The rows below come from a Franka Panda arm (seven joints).
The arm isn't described. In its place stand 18 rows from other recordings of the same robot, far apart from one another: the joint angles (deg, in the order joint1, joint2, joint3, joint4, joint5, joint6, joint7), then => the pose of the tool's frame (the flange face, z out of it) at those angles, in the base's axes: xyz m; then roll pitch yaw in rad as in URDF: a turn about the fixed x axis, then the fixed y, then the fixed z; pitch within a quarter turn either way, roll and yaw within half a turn.
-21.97, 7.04, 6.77, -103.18, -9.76, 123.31, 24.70 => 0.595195 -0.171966 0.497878 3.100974 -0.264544 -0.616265
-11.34, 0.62, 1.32, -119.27, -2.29, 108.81, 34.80 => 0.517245 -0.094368 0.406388 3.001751 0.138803 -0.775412
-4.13, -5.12, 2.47, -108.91, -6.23, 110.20, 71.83 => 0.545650 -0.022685 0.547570 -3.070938 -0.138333 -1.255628
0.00, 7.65, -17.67, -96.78, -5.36, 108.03, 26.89 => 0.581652 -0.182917 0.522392 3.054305 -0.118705 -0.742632
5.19, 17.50, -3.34, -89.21, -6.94, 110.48, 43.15 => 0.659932 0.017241 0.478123 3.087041 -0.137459 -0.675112
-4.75, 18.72, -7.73, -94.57, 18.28, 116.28, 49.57 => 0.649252 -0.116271 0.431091 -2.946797 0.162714 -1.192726
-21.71, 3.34, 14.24, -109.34, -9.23, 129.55, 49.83 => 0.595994 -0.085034 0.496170 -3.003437 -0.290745 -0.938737
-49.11, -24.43, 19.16, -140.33, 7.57, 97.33, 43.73 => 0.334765 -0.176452 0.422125 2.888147 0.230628 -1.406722
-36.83, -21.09, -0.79, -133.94, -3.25, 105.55, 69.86 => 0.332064 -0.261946 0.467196 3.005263 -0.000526 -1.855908
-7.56, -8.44, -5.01, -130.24, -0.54, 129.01, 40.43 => 0.493499 -0.111093 0.430051 -3.056403 -0.092159 -0.923344
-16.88, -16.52, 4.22, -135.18, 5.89, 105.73, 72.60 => 0.419391 -0.085268 0.423519 2.944452 0.133724 -1.545848
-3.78, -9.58, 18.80, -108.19, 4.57, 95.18, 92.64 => 0.482465 0.148307 0.565472 3.072059 0.021921 -1.371511
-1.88, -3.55, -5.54, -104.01, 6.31, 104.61, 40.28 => 0.547414 -0.063571 0.564940 -3.008672 0.019999 -0.855182
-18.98, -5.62, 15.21, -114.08, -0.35, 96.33, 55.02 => 0.504695 -0.030489 0.487362 2.946543 0.096709 -1.038211
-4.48, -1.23, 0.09, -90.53, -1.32, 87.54, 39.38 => 0.541545 -0.044122 0.628260 3.104273 0.009095 -0.764737
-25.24, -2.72, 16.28, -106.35, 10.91, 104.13, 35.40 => 0.545825 -0.067725 0.536193 -2.999426 0.096504 -0.813566
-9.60, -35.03, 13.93, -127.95, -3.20, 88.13, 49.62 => 0.355040 0.040175 0.581640 2.941153 -0.084925 -0.830551
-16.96, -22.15, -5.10, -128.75, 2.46, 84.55, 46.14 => 0.362679 -0.144706 0.493568 2.908113 0.319916 -1.219337
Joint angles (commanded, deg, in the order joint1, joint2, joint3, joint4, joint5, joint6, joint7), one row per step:
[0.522, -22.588, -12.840, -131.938, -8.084, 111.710, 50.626]
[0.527, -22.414, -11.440, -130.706, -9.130, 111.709, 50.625]
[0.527, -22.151, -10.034, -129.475, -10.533, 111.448, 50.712]
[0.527, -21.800, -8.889, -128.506, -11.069, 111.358, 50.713]
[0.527, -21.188, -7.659, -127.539, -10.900, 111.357, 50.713]
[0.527, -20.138, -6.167, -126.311, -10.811, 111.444, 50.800]
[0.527, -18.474, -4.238, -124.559, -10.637, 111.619, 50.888]
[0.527, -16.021, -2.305, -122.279, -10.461, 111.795, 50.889]
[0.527, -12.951, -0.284, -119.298, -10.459, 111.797, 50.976]
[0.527, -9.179, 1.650, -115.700, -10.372, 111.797, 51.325]
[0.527, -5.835, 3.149, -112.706, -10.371, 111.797, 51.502]
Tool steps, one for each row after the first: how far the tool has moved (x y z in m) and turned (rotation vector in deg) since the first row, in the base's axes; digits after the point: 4 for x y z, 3 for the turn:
[0.0058, 0.0087, 0.0101, -1.741, -0.880, 1.544]
[0.0110, 0.0174, 0.0192, -3.760, -1.392, 3.092]
[0.0158, 0.0255, 0.0254, -4.829, -1.858, 4.239]
[0.0215, 0.0354, 0.0295, -5.242, -2.254, 5.275]
[0.0296, 0.0476, 0.0325, -5.806, -2.566, 6.517]
[0.0412, 0.0640, 0.0350, -6.403, -2.901, 8.175]
[0.0562, 0.0811, 0.0349, -6.888, -2.975, 9.971]
[0.0742, 0.0994, 0.0343, -7.396, -2.971, 11.842]
[0.0952, 0.1181, 0.0315, -7.558, -2.937, 13.391]
[0.1129, 0.1331, 0.0261, -7.545, -2.699, 14.739]

